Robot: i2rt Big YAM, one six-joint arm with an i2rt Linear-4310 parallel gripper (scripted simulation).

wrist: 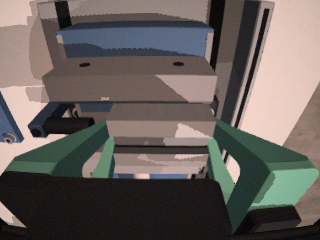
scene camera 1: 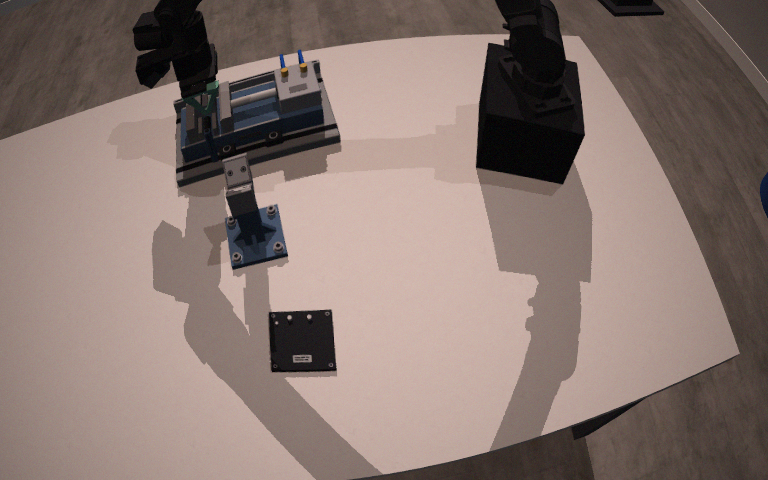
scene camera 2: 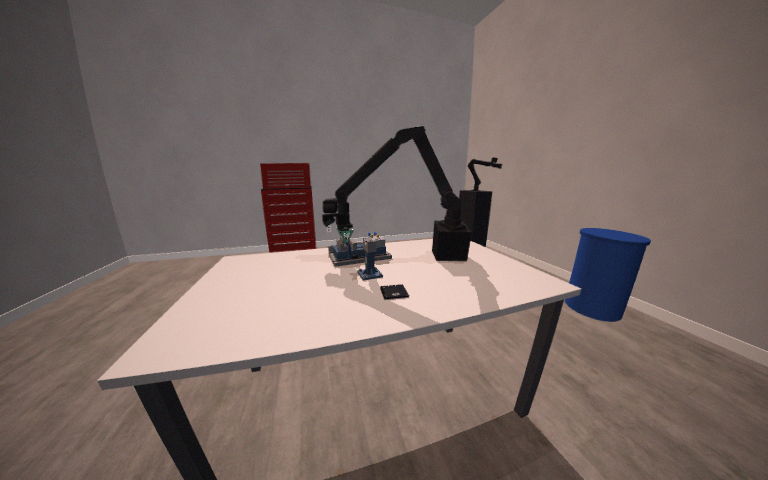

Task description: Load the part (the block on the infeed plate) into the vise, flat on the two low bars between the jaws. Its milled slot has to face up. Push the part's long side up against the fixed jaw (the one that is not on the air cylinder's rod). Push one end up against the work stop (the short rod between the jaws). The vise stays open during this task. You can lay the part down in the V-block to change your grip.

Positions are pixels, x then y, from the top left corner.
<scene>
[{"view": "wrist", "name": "my gripper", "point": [161,121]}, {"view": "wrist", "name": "grey part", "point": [145,134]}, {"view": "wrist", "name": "blue vise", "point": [113,38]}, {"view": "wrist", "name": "dark short rod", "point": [53,125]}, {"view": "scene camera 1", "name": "my gripper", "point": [206,102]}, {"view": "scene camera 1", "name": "blue vise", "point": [268,109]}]
</scene>
